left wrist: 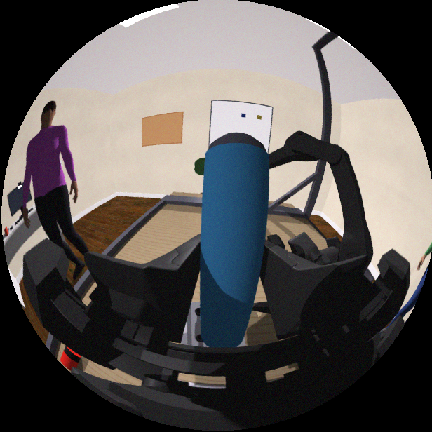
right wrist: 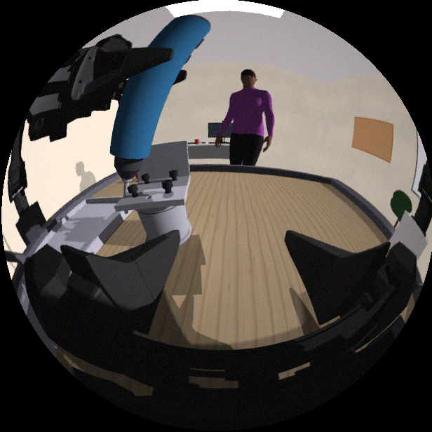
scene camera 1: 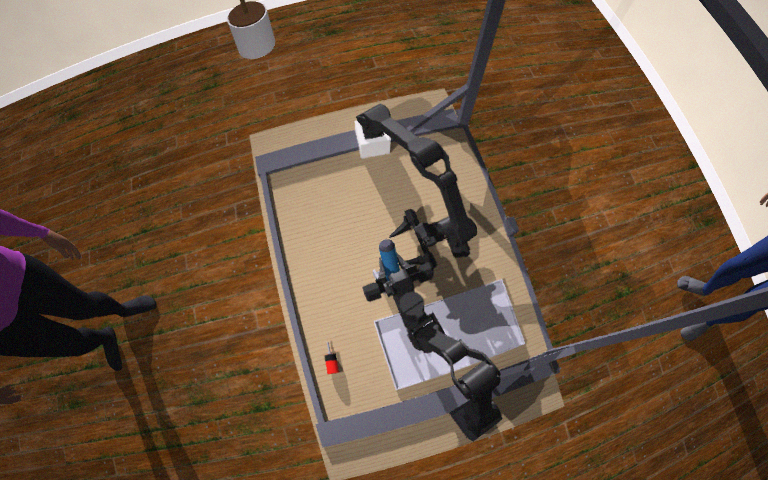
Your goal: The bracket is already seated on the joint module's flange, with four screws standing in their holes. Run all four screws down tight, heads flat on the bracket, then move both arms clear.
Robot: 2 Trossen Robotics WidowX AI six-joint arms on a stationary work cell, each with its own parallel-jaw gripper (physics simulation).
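Frame: origin at the left arm's base, x left, y ahead, z down, level; metres.
Seen in the pictures: left arm's base, origin of its link: (scene camera 1: 477, 417); right arm's base, origin of its link: (scene camera 1: 372, 129).
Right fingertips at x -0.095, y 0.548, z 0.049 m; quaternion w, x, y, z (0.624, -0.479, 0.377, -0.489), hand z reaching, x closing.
Note:
Offsets run from my right fingertips to a thing's top centre.
My left gripper (scene camera 1: 393, 272) is shut on a blue-handled screwdriver (scene camera 1: 388, 257), held upright; its handle fills the middle of the left wrist view (left wrist: 233, 245). In the right wrist view the screwdriver (right wrist: 149, 92) stands with its tip on a screw at the near left corner of the grey bracket (right wrist: 155, 189), which sits on the pale joint module (right wrist: 165, 223). Three other dark screws (right wrist: 163, 181) stand proud on the bracket. My right gripper (scene camera 1: 411, 229) is open and empty, a little beyond the module; its fingers frame bare table in the right wrist view (right wrist: 229, 266).
A small red-handled tool {dx +0.339, dy -0.162, dz +0.009 m} (scene camera 1: 332, 362) lies on the table at the lower left. A shiny grey tray {dx +0.001, dy -0.305, dz +0.027 m} (scene camera 1: 449, 333) lies under the left arm. A white block {dx -0.167, dy +0.373, dz -0.049 m} (scene camera 1: 373, 140) sits at the far rail. A person in purple (right wrist: 247, 116) stands beyond the table.

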